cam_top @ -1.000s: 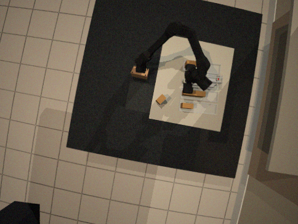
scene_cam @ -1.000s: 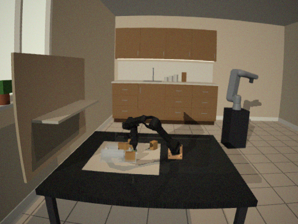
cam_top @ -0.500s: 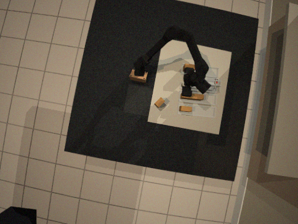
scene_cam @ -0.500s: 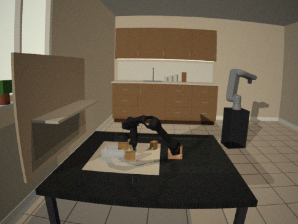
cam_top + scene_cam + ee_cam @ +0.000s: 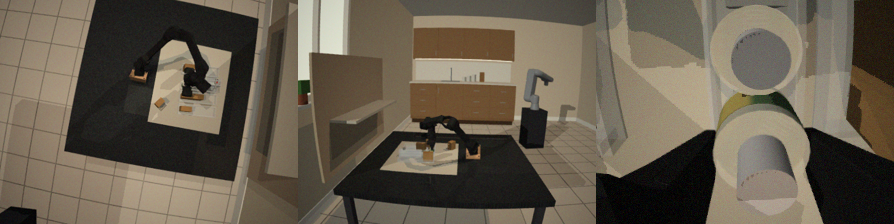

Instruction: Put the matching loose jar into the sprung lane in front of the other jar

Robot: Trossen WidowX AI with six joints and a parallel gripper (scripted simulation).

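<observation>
Now: gripper tip 150 mm short of the pusher lane, 30 mm above it and 20 mm to the right of it. From my gripper tip the other things lie so: tan block (170 mm behind, 140 mm to the right, 10 mm below).
</observation>
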